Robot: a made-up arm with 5 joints.
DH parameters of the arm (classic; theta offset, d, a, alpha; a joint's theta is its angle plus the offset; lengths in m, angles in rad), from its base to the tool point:
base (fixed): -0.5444 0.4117 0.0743 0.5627
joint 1: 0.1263 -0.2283 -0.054 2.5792
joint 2: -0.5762 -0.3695 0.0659 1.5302
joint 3: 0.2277 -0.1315 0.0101 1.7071
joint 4: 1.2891 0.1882 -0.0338 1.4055
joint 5: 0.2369 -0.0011 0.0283 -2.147
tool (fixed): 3.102 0.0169 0 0
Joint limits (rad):
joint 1: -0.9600..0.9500
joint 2: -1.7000..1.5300
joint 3: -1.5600..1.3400
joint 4: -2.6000..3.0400
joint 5: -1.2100..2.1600
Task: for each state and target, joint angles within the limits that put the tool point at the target. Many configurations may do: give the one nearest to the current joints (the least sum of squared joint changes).
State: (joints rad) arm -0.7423 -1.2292 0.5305 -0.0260 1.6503
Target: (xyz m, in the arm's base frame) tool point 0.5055 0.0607 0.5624
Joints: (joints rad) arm -0.6231 -1.1266 1.2649 0.1518 1.6979
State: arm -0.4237 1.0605 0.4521 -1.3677 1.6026
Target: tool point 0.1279 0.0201 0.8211
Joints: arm -0.7936 1.5105 -0.3299 -1.4120 1.7054
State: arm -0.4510 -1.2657 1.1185 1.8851 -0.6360
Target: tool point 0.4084 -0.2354 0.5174
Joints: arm -0.9600 -0.4305 0.9123 1.8551 -0.3990
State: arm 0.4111 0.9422 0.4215 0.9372 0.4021
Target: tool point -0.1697 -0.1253 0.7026
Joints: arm 0.7925 1.5300 0.1744 0.8972 -0.4282
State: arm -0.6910 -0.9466 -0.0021 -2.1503 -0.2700
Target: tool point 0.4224 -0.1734 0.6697
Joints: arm -0.9600 -0.7996 0.1614 -2.2511 0.1868
